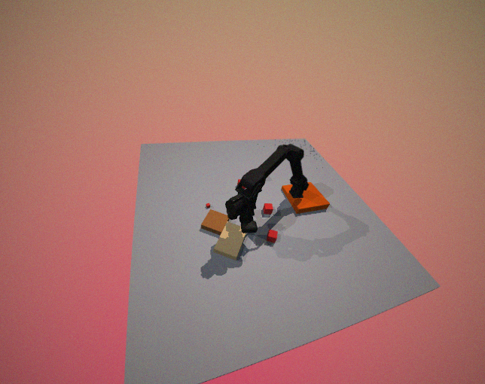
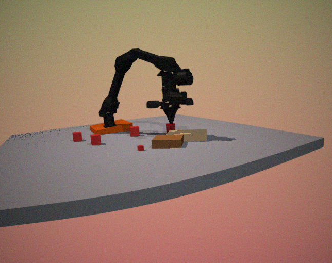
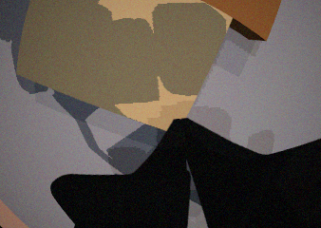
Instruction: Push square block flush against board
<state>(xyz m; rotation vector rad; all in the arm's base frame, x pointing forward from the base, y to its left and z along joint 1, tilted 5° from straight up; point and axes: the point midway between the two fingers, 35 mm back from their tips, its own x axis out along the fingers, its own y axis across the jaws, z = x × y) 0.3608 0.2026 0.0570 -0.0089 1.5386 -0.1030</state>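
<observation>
The square block is 11 cm ahead of my gripper tip, 6 cm to the right of it and 4 cm below it. Round my gripper tip: board: 6 cm ahead, 4 cm to the left, 4 cm below; then tiny red cube: 14 cm ahead, 18 cm to the right, 5 cm below.
</observation>
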